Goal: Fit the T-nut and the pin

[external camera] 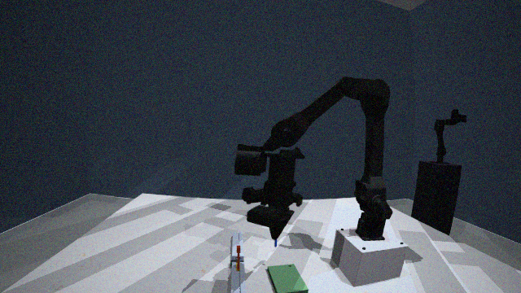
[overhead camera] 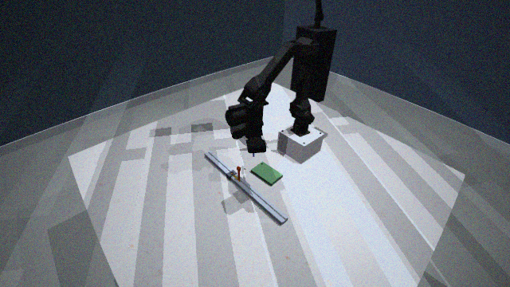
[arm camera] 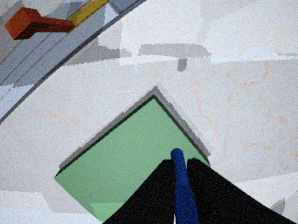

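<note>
Right now the brass T-nut is 90 mm ahead of my gripper tip, 50 mm below it and 10 mm to the left of it. The rest, counted from my gripper tip: blue pin right at my gripper tip; green tray 90 mm below, 40 mm behind, 30 mm to the left; aluminum rail 90 mm ahead, 80 mm below, 10 mm to the left.
</note>
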